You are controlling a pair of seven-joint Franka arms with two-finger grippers.
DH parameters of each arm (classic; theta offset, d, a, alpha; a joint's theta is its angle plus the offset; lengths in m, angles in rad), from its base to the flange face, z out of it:
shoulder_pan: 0 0.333 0 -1.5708
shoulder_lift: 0 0 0 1.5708
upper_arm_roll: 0 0.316 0.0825 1.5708
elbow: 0 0 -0.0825 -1.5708
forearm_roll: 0 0.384 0 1.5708
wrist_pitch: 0 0 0.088 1.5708
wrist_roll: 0 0.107 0 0
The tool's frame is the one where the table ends.
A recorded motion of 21 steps. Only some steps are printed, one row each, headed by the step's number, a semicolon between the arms.
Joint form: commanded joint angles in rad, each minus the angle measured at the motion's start. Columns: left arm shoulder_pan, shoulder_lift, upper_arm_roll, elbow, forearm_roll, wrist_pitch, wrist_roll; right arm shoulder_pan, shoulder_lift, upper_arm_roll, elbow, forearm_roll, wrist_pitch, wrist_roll.
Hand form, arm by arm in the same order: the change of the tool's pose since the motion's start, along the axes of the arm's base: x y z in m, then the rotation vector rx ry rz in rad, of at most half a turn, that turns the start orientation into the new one. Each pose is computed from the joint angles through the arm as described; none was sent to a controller.
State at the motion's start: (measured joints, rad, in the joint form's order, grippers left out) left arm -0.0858 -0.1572 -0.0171 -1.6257 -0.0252 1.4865 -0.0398; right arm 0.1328 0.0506 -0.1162 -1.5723 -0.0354 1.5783 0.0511
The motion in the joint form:
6: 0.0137 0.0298 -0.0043 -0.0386 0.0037 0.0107 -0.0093; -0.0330 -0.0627 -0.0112 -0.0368 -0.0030 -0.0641 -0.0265
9: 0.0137 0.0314 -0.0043 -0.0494 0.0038 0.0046 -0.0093; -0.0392 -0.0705 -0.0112 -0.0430 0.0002 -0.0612 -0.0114
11: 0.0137 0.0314 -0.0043 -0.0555 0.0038 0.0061 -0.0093; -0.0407 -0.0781 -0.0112 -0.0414 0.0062 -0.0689 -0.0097
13: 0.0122 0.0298 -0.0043 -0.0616 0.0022 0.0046 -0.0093; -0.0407 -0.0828 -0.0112 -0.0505 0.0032 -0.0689 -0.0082
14: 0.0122 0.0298 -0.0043 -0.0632 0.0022 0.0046 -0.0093; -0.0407 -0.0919 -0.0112 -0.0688 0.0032 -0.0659 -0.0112
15: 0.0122 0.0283 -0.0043 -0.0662 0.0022 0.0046 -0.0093; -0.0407 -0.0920 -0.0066 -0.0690 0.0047 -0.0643 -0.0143
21: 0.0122 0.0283 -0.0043 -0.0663 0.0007 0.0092 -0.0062; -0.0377 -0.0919 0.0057 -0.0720 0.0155 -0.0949 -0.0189
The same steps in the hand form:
6: 0.0114 0.0041 -0.0319 0.0095 0.0572 0.0193; -0.0259 -0.0270 0.0122 0.0062 0.0396 -0.0202
9: 0.0110 0.0042 -0.0383 0.0114 0.0756 0.0192; -0.0281 -0.0302 0.0137 0.0095 0.0345 -0.0414
11: 0.0110 0.0042 -0.0410 0.0119 0.0802 0.0192; -0.0311 -0.0306 0.0179 0.0164 0.0329 -0.0448
13: 0.0101 0.0033 -0.0431 0.0110 0.0863 0.0176; -0.0327 -0.0310 0.0162 0.0139 0.0373 -0.0463
14: 0.0101 0.0033 -0.0438 0.0112 0.0879 0.0176; -0.0356 -0.0312 0.0128 0.0154 0.0437 -0.0431
15: 0.0095 0.0034 -0.0445 0.0114 0.0894 0.0176; -0.0354 -0.0285 0.0129 0.0168 0.0423 -0.0354
21: 0.0100 0.0032 -0.0442 0.0093 0.0850 0.0146; -0.0388 -0.0189 0.0091 0.0273 0.0761 -0.0165

